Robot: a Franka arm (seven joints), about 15 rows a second.
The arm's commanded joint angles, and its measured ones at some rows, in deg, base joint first. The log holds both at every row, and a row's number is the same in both.
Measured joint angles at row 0:
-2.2 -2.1 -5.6 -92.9 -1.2 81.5 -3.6
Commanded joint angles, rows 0 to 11:
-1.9 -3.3 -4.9 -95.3 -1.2 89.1 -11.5
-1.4 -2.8 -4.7 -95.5 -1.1 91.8 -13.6
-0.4 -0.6 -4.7 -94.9 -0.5 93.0 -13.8
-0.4 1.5 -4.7 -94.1 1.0 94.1 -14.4
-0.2 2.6 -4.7 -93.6 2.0 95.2 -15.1
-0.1 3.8 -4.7 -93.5 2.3 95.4 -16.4
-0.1 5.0 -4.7 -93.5 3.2 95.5 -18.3
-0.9 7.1 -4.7 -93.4 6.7 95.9 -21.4
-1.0 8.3 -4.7 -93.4 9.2 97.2 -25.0
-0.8 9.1 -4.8 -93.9 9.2 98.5 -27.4
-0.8 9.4 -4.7 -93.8 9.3 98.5 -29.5
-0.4 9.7 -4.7 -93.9 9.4 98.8 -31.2
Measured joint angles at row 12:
-0.4 9.3 -4.8 -94.1 7.8 97.9 -26.9
